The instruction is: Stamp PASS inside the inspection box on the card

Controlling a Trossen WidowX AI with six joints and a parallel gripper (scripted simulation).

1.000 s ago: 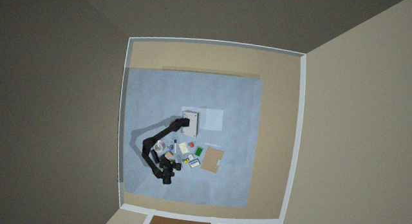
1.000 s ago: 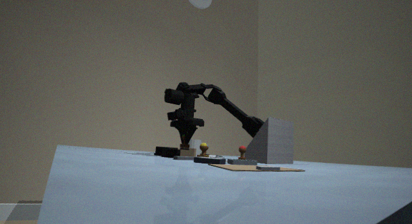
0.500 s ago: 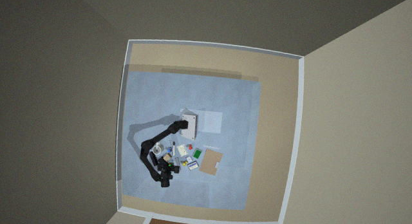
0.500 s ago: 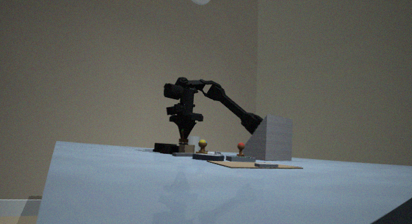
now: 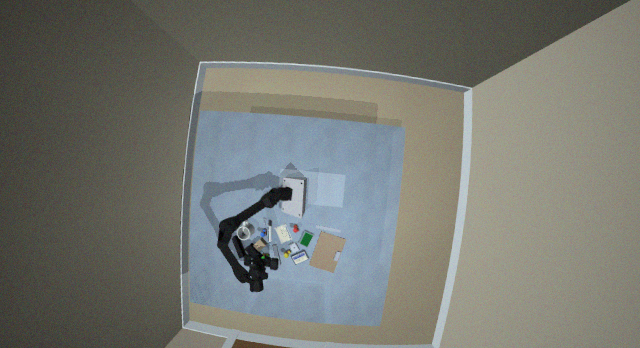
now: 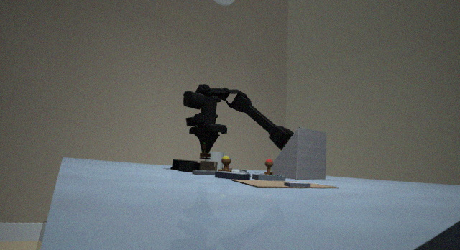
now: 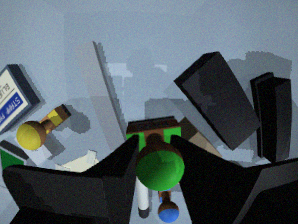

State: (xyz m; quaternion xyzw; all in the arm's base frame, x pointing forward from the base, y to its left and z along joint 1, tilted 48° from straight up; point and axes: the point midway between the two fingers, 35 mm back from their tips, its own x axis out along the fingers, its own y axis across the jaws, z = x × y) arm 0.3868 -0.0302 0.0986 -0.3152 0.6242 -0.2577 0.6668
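The green ink pad lies 12 cm behind my gripper tip, 22 cm to the left of it and 7 cm below it. The rest, counted from my gripper tip: green-knobbed stamp (right at my gripper tip); brown box (4 cm behind, 5 cm to the right, 5 cm below); grey strip (1 cm ahead, 6 cm to the left, 7 cm below).
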